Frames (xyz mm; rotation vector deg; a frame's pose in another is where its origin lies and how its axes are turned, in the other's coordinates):
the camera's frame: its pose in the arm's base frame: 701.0 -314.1 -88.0 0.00 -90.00 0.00
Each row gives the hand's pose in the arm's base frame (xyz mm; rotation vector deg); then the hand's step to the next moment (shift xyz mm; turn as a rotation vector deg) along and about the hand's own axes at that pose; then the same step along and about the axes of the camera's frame.
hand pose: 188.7 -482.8 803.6 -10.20 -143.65 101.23
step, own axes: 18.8 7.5 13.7 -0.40 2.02 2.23
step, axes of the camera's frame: -11.9 -7.8 19.9 -2.65 -1.46 -0.23
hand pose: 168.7 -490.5 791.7 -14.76 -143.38 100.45
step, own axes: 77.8 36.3 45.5 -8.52 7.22 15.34
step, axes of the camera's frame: -52.4 -16.0 80.2 -11.76 -13.33 -6.64
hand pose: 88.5 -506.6 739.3 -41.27 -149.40 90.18
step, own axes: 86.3 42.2 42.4 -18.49 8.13 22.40
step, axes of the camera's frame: -75.6 14.6 71.5 -13.81 -22.75 -14.19
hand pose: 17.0 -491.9 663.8 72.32 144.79 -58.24
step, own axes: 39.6 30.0 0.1 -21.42 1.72 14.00
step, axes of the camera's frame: -31.2 38.6 2.8 -2.97 -22.12 -12.64
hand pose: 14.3 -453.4 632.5 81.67 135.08 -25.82
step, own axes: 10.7 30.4 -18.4 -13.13 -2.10 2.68
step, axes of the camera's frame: 8.8 29.9 -20.1 3.71 -12.36 -4.17
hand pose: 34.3 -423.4 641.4 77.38 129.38 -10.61
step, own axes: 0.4 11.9 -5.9 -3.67 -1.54 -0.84
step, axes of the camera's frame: 6.5 8.4 -8.0 2.29 -3.36 0.20
